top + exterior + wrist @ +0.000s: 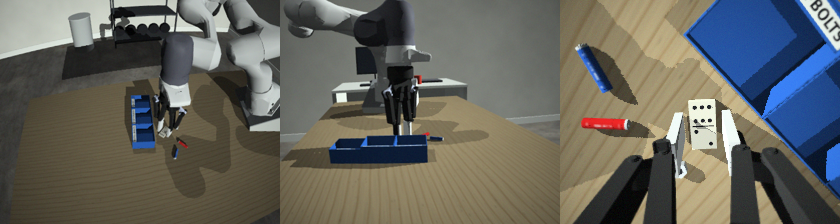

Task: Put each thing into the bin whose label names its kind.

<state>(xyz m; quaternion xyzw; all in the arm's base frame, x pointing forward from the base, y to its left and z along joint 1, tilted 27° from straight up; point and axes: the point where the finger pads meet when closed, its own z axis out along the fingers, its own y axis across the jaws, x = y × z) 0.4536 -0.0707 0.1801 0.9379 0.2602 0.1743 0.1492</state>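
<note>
The white domino lies 30 mm below my hand. Also, from my hand: dark nut: 90 mm to the right, 30 mm below, 10 mm behind; red marker: 90 mm to the left, 40 mm behind, 30 mm below; white nut: 60 mm behind, 30 mm below.
</note>
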